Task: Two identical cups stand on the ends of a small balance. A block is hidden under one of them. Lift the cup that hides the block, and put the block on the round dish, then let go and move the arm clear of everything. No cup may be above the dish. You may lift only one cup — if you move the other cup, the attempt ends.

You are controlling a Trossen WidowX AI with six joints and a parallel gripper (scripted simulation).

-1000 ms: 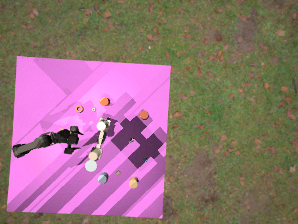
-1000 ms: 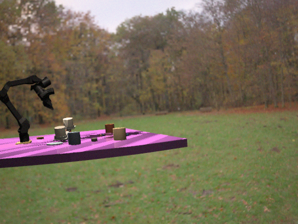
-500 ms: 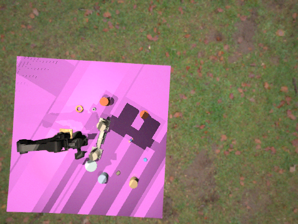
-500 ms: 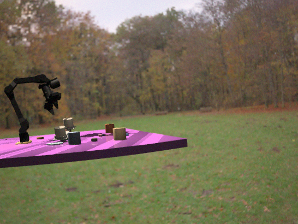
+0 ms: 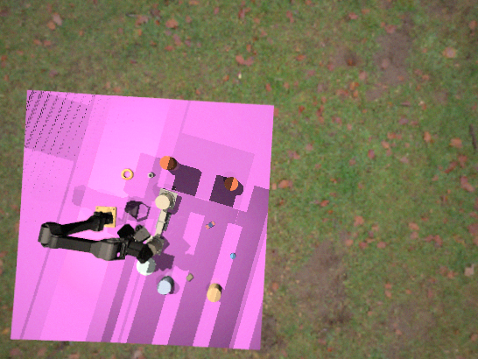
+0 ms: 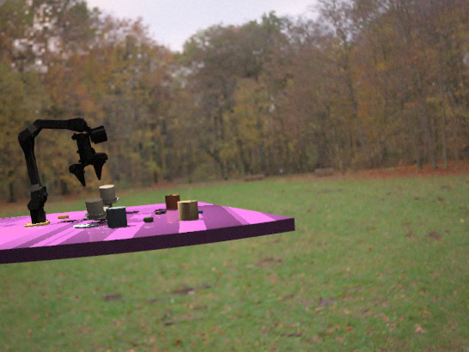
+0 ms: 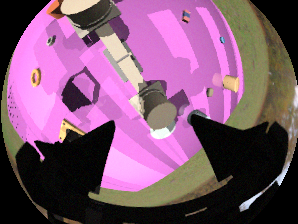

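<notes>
Now: the grey block 10 mm behind my gripper tip, 50 mm to the right of it and 120 mm below it. Also, from my gripper tip: round dish: 70 mm behind, 150 mm to the right, 150 mm below; balance beam: 50 mm ahead, 70 mm to the left, 120 mm below; blue-grey cylinder: 40 mm ahead, 240 mm to the right, 120 mm below.
</notes>
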